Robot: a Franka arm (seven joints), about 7 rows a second.
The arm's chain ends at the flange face. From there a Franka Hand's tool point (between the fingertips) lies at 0.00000 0.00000 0.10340 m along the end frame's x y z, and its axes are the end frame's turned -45 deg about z.
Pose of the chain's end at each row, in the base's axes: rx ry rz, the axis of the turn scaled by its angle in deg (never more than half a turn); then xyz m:
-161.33 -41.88 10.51 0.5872 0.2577 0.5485
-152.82 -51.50 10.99 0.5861 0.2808 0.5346
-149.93 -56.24 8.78 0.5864 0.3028 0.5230
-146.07 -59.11 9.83 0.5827 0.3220 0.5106
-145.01 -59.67 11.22 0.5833 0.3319 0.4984
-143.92 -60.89 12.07 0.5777 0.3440 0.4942
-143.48 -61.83 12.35 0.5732 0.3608 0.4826
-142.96 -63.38 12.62 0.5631 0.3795 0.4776
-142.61 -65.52 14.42 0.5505 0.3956 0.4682
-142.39 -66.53 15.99 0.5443 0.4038 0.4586
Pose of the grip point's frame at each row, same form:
-131.86 -99.55 2.41 0.5690 0.2769 0.4486
-120.58 -105.27 0.16 0.5628 0.3072 0.4374
-116.50 -108.88 -2.49 0.5639 0.3314 0.4262
-111.80 -109.99 -2.71 0.5567 0.3534 0.4156
-110.44 -109.93 -1.75 0.5550 0.3635 0.4041
-108.88 -110.53 -1.19 0.5478 0.3756 0.4004
-108.08 -111.19 -0.94 0.5428 0.3920 0.3888
-106.97 -112.37 -0.61 0.5322 0.4100 0.3838
-105.57 -113.91 1.37 0.5176 0.4237 0.3743
-104.76 -114.51 2.97 0.5098 0.4303 0.3648

